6 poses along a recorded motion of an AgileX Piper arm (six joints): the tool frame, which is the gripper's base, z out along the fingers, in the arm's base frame.
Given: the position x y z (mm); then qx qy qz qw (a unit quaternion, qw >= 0).
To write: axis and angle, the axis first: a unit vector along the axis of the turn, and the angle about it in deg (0 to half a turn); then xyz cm. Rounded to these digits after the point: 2 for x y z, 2 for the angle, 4 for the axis.
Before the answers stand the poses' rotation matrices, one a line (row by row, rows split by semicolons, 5 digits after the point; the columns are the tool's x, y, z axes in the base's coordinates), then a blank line. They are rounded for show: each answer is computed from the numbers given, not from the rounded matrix.
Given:
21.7 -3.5 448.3 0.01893 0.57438 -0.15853 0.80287
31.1 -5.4 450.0 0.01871 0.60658 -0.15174 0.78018
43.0 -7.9 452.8 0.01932 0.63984 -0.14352 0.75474
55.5 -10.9 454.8 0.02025 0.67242 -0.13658 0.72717
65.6 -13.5 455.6 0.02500 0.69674 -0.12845 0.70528
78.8 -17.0 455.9 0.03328 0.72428 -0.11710 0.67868
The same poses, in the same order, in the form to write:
0.28991 0.27630 0.91630; -0.23281 0.94902 -0.21251; -0.92830 -0.15172 0.33946
0.21807 0.25947 0.94081; -0.21407 0.95325 -0.21328; -0.95217 -0.15489 0.26342
0.14001 0.24136 0.96028; -0.19192 0.95806 -0.21282; -0.97137 -0.15450 0.18046
0.05838 0.22587 0.97241; -0.17140 0.96187 -0.21313; -0.98347 -0.15423 0.09487
-0.00390 0.21603 0.97638; -0.14635 0.96575 -0.21426; -0.98923 -0.14373 0.02785
-0.07658 0.20715 0.97531; -0.11074 0.97036 -0.21480; -0.99089 -0.12445 -0.05137

0.0318 0.9635 -0.2659 73.19 2.17 -0.35 44.83
0.0299 0.9697 -0.2426 77.45 3.11 -0.54 45.00
0.0295 0.9753 -0.2188 81.99 4.30 -0.79 45.28
0.0295 0.9796 -0.1990 86.70 5.55 -1.09 45.48
0.0353 0.9828 -0.1812 90.30 6.56 -1.35 45.56
0.0453 0.9862 -0.1594 94.52 7.88 -1.70 45.59

